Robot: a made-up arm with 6 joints. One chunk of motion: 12 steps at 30 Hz.
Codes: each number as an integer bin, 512 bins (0 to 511) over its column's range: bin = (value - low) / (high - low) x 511, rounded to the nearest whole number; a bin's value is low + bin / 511 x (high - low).
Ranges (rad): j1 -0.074..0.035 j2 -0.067..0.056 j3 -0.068..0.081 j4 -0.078..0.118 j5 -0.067..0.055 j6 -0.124..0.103
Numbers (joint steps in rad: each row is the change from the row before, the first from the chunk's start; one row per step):
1: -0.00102 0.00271 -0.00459 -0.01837 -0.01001 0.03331
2: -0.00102 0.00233 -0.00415 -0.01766 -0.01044 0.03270
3: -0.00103 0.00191 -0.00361 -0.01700 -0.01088 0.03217
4: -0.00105 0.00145 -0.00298 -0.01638 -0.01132 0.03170
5: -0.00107 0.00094 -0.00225 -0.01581 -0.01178 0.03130
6: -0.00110 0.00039 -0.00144 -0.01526 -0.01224 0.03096
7: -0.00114 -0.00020 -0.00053 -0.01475 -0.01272 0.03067
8: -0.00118 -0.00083 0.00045 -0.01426 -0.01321 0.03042
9: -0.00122 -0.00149 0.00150 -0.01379 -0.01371 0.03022
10: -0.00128 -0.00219 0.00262 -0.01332 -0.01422 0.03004
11: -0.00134 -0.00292 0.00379 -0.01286 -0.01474 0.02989
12: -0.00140 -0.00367 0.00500 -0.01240 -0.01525 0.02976
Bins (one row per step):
1: 342 290 217 155 239 354
2: 342 288 219 157 237 353
3: 342 286 221 159 235 352
4: 342 284 223 161 233 350
5: 342 282 225 162 231 350
6: 342 280 228 164 229 349
7: 342 278 231 165 227 348
8: 341 275 235 166 225 348
9: 341 272 238 167 223 347
10: 341 269 242 169 221 347
11: 341 266 246 170 219 346
12: 340 263 250 171 217 346

